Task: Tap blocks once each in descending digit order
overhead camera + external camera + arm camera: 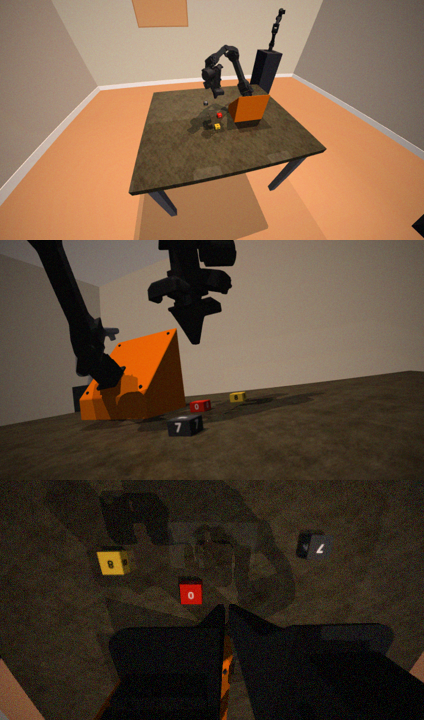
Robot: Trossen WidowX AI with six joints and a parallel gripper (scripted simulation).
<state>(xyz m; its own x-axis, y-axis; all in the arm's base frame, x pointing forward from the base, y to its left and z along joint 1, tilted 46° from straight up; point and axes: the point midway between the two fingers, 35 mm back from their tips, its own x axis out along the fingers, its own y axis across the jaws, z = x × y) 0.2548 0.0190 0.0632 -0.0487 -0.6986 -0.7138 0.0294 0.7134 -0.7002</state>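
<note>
My gripper tip is 12 cm above the red block marked 0, 4 cm to the right of it and 3 cm past it. Round my gripper tip: yellow block marked 8 (15 cm to the left, 12 cm below, 2 cm ahead); then dark block marked 7 (14 cm to the right, 12 cm below, 3 cm ahead).
</note>
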